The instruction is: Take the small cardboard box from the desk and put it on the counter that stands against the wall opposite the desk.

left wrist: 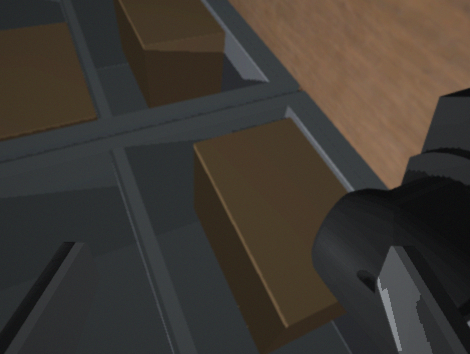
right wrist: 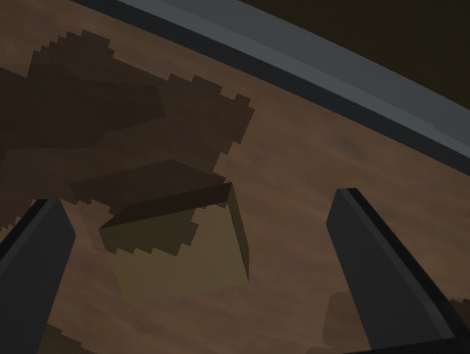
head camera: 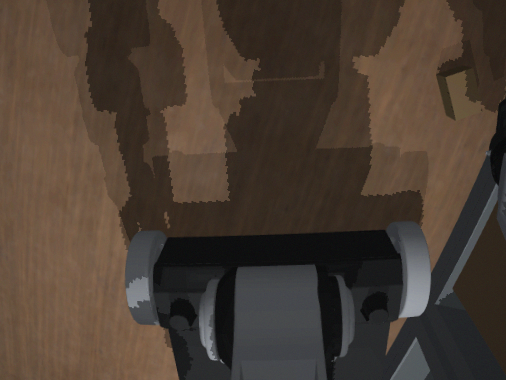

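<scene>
A small cardboard box lies on the wooden floor, partly in shadow, at the upper right of the head view and low centre-left in the right wrist view. My right gripper is open above the floor. The box shows between its spread fingers in the picture, nearer the left finger, and is not gripped. My left gripper is open over a grey compartmented structure, with a brown box showing between its fingers, not gripped. The desk and the counter cannot be made out for certain.
Other brown boxes sit in neighbouring compartments. A dark rounded part covers some of the nearest box. My wheeled base fills the lower head view. A grey edge crosses the upper right of the right wrist view.
</scene>
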